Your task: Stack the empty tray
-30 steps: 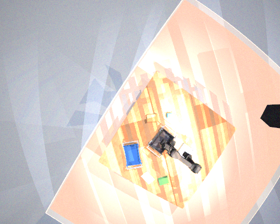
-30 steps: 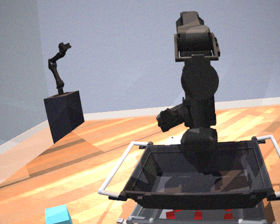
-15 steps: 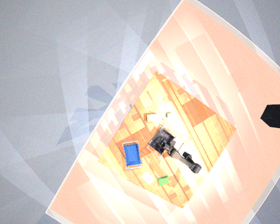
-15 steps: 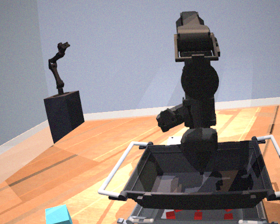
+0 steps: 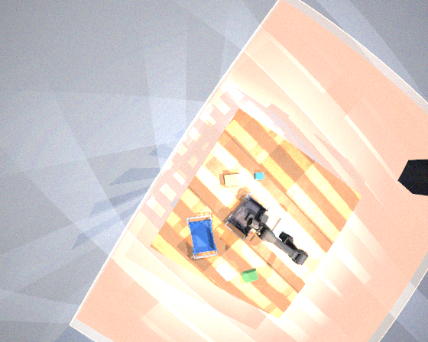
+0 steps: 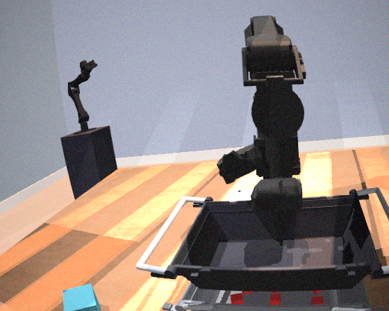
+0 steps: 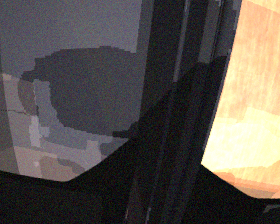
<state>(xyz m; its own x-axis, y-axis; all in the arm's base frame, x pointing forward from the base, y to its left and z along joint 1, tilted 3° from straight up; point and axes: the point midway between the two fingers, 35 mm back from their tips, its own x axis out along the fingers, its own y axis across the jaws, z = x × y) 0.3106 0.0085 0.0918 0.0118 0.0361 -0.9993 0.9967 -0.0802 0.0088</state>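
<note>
Right now the dark tray is 70 mm ahead of my gripper tip, 10 mm to the right of it and 30 mm above it. Also, from my gripper tip: cyan cube: 140 mm ahead, 290 mm to the right, 70 mm below; tan block: 290 mm ahead, 160 mm to the right, 60 mm below; green block: 270 mm behind, 410 mm to the left, 70 mm below.
</note>
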